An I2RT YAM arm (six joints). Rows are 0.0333 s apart.
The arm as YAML. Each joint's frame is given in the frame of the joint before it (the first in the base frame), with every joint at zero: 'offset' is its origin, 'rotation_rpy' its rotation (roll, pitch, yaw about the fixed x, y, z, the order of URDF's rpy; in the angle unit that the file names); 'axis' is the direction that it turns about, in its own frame. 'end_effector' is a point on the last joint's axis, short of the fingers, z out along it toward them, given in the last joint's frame.
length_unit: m
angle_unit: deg
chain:
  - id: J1
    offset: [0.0, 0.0, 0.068]
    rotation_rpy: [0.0, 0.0, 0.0]
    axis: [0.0, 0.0, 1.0]
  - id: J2
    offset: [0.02, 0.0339, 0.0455]
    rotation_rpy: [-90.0, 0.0, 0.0]
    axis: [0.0, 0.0, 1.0]
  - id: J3
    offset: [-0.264, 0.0, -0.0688]
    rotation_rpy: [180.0, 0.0, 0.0]
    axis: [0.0, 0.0, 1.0]
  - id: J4
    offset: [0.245, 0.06, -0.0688]
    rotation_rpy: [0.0, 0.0, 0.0]
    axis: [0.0, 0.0, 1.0]
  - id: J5
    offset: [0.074, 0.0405, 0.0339]
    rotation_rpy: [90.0, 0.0, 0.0]
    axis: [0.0, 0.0, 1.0]
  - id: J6
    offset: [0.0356, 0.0, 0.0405]
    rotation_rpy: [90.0, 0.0, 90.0]
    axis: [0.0, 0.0, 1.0]
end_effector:
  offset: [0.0, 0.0, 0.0]
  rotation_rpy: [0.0, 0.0, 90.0]
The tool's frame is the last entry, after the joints.
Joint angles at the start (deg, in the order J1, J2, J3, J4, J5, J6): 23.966 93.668 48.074 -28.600 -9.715 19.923
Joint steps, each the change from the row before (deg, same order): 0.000 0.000 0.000 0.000 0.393 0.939; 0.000 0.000 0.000 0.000 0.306 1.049; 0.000 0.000 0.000 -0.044 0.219 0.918; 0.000 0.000 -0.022 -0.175 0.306 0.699; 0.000 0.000 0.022 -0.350 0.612 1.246; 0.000 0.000 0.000 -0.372 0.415 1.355; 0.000 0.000 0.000 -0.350 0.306 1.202; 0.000 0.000 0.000 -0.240 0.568 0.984; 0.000 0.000 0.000 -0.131 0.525 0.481; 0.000 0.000 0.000 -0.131 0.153 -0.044; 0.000 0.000 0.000 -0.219 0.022 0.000; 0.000 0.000 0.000 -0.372 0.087 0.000; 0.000 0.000 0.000 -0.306 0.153 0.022; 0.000 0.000 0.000 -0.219 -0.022 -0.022; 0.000 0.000 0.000 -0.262 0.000 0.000
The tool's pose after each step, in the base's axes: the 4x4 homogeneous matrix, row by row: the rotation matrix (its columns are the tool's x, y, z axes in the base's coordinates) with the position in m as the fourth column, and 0 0 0 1 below. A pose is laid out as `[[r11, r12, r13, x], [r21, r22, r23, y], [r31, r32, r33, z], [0, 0, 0, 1]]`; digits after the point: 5 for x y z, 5 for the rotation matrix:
[[-0.97869, -0.09911, 0.17981, 0.25435], [-0.05048, 0.96504, 0.25720, 0.11938], [-0.19902, 0.24264, -0.94948, 0.13891], [0, 0, 0, 1]]
[[-0.97998, -0.08028, 0.18217, 0.25444], [-0.03229, 0.96707, 0.25247, 0.11921], [-0.19644, 0.24154, -0.95030, 0.13888], [0, 0, 0, 1]]
[[-0.98101, -0.06376, 0.18318, 0.25442], [-0.01648, 0.96842, 0.24879, 0.11905], [-0.19326, 0.24105, -0.95108, 0.13884], [0, 0, 0, 1]]
[[-0.98192, -0.05013, 0.18253, 0.25413], [-0.00441, 0.97009, 0.24272, 0.11872], [-0.18924, 0.23753, -0.95277, 0.13863], [0, 0, 0, 1]]
[[-0.98292, -0.02577, 0.18221, 0.25379], [0.01732, 0.97280, 0.23101, 0.11816], [-0.18320, 0.23022, -0.95574, 0.13849], [0, 0, 0, 1]]
[[-0.98373, 0.00002, 0.17967, 0.25328], [0.04058, 0.97420, 0.22203, 0.11765], [-0.17503, 0.22570, -0.95834, 0.13828], [0, 0, 0, 1]]
[[-0.98401, 0.02277, 0.17663, 0.25277], [0.06112, 0.97473, 0.21488, 0.11721], [-0.16727, 0.22224, -0.96054, 0.13808], [0, 0, 0, 1]]
[[-0.98327, 0.04205, 0.17721, 0.25252], [0.07856, 0.97574, 0.20437, 0.11672], [-0.16432, 0.21487, -0.96272, 0.13793], [0, 0, 0, 1]]
[[-0.98244, 0.05217, 0.17913, 0.25243], [0.08748, 0.97684, 0.19525, 0.11633], [-0.16479, 0.20749, -0.96426, 0.13783], [0, 0, 0, 1]]
[[-0.98260, 0.05227, 0.17825, 0.25225], [0.08682, 0.97756, 0.19195, 0.11614], [-0.16422, 0.20409, -0.96508, 0.13776], [0, 0, 0, 1]]
[[-0.98313, 0.05304, 0.17504, 0.25189], [0.08660, 0.97794, 0.19011, 0.11597], [-0.16110, 0.20206, -0.96603, 0.13766], [0, 0, 0, 1]]
[[-0.98395, 0.05445, 0.16995, 0.25128], [0.08632, 0.97871, 0.18619, 0.11564], [-0.15620, 0.19788, -0.96770, 0.13749], [0, 0, 0, 1]]
[[-0.98446, 0.05618, 0.16636, 0.25080], [0.08660, 0.97954, 0.18169, 0.11532], [-0.15275, 0.19327, -0.96918, 0.13734], [0, 0, 0, 1]]
[[-0.98504, 0.05642, 0.16281, 0.25042], [0.08596, 0.97981, 0.18053, 0.11517], [-0.14934, 0.19183, -0.97000, 0.13725], [0, 0, 0, 1]]
[[-0.98566, 0.05721, 0.15876, 0.24998], [0.08568, 0.98016, 0.17873, 0.11497], [-0.14538, 0.18977, -0.97101, 0.13714], [0, 0, 0, 1]]

